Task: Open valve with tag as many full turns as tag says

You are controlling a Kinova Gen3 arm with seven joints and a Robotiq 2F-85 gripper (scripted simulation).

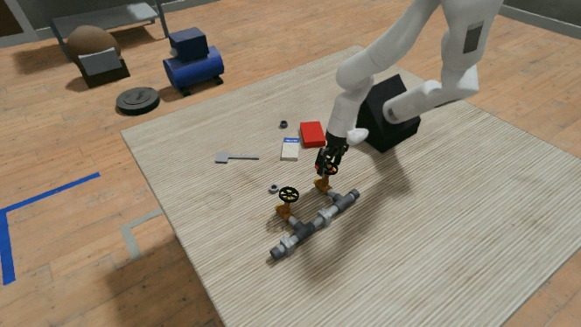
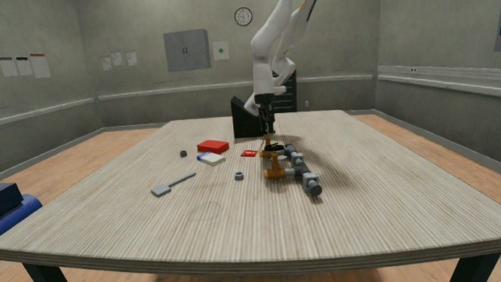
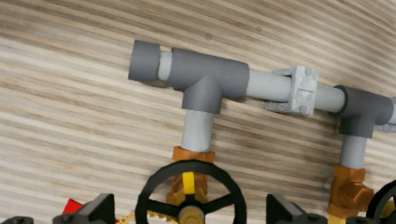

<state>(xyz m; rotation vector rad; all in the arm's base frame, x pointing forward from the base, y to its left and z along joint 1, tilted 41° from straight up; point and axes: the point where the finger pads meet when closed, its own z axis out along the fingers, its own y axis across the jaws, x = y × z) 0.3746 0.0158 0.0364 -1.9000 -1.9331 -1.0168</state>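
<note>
Right now the red tag is 100 mm below my hand, 80 mm to the right of it and 70 mm behind it. Round my hand: nut: 130 mm ahead, 120 mm to the right, 100 mm below; red box: 230 mm to the right, 150 mm behind, 90 mm below; grey flat tool: 340 mm to the right, 150 mm ahead, 100 mm below.
</note>
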